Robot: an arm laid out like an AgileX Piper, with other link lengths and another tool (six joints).
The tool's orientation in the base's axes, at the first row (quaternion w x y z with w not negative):
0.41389, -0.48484, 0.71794, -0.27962
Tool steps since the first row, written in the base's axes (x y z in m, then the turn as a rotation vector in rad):
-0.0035, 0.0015, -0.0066, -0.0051, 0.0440, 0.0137
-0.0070, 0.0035, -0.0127, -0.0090, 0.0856, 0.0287
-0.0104, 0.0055, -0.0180, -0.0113, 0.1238, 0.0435
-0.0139, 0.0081, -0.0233, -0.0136, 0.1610, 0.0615
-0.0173, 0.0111, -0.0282, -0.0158, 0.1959, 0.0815
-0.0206, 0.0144, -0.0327, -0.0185, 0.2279, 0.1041
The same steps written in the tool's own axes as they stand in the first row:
0.0014, 0.0075, 0.0003, -0.0443, 0.0078, -0.0113
0.0022, 0.0148, 0.0003, -0.0870, 0.0131, -0.0222
0.0027, 0.0213, 0.0000, -0.1268, 0.0166, -0.0316
0.0026, 0.0282, -0.0004, -0.1667, 0.0171, -0.0426
0.0021, 0.0348, -0.0008, -0.2051, 0.0151, -0.0545
0.0011, 0.0412, -0.0014, -0.2416, 0.0101, -0.0682

